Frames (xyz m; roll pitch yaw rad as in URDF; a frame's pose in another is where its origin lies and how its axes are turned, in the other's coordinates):
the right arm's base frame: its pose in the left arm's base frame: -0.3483 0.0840 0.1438 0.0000 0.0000 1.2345
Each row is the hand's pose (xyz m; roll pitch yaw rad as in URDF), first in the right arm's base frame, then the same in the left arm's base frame.
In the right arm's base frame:
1: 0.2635 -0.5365 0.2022 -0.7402 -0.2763 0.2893
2: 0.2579 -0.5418 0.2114 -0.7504 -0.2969 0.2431
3: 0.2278 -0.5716 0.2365 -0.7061 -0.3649 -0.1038
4: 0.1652 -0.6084 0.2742 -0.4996 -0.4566 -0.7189
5: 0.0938 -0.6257 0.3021 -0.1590 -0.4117 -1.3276
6: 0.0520 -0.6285 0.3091 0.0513 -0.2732 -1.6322
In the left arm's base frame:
1: 0.2451 0.1557 0.3460 -0.7402 -0.2763 1.5238
2: 0.2483 0.1487 0.3552 -0.7504 -0.2969 1.4776
3: 0.2665 0.1104 0.3803 -0.7061 -0.3649 1.1307
4: 0.2805 0.0392 0.4180 -0.4996 -0.4566 0.5156
5: 0.2733 -0.0339 0.4459 -0.1590 -0.4117 -0.0931
6: 0.2622 -0.0743 0.4529 0.0513 -0.2732 -0.3977

